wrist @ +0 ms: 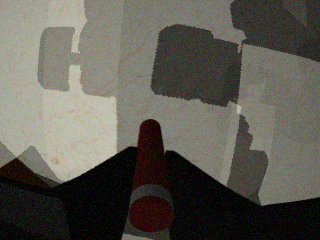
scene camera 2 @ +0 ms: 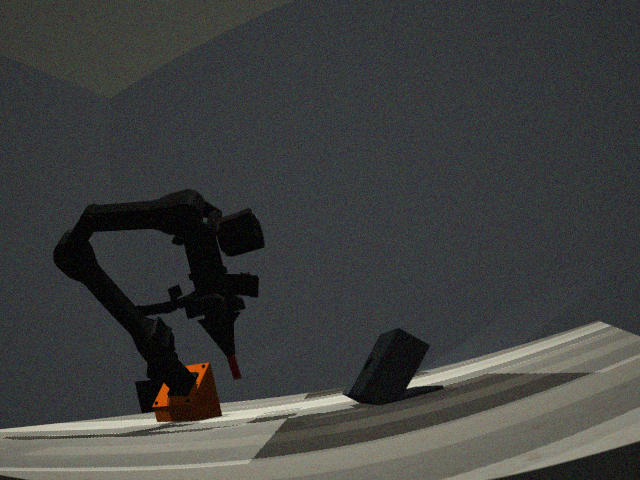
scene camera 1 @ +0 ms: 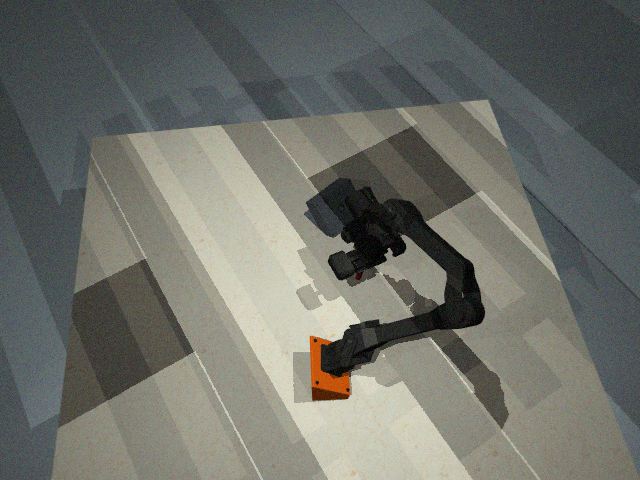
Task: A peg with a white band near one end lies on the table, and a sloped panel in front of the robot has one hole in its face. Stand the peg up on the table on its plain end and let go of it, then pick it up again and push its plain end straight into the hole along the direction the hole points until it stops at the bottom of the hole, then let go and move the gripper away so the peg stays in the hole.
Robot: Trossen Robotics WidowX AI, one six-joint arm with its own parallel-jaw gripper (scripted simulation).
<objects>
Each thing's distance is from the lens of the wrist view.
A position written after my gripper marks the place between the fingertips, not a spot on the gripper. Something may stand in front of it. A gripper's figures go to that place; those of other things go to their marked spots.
my gripper point(wrist: 150, 157): 10 cm
peg point(wrist: 151, 203): 6 cm
</objects>
